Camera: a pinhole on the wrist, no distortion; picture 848 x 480 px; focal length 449.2 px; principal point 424.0 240.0 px. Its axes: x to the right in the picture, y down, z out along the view. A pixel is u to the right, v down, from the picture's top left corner.
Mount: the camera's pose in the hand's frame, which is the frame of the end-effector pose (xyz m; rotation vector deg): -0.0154 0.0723 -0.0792 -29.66 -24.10 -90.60
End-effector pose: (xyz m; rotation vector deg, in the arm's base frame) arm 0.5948 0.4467 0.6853 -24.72 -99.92 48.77
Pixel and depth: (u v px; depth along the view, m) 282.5 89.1 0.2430
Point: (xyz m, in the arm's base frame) 0.5094 0.5575 0.4214
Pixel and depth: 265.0 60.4 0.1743
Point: 0.5593 0.5429 0.4701
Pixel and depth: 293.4 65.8 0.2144
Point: 0.5288 0.5412 0.4409
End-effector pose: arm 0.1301 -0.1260 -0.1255 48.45 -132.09 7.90
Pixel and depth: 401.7 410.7 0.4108
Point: -0.2886 -0.0536 -0.1673
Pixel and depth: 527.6 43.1 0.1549
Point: 0.0499 -0.0039 -0.2097
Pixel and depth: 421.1 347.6 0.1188
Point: 0.0247 -0.0358 -0.1083
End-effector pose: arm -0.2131 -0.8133 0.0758 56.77 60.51 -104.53
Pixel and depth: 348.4 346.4 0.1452
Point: -0.0782 -0.9024 0.0076
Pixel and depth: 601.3 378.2 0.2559
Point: -0.1744 -1.0439 0.0342
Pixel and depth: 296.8 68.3 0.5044
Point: 0.2220 -1.1804 0.1726
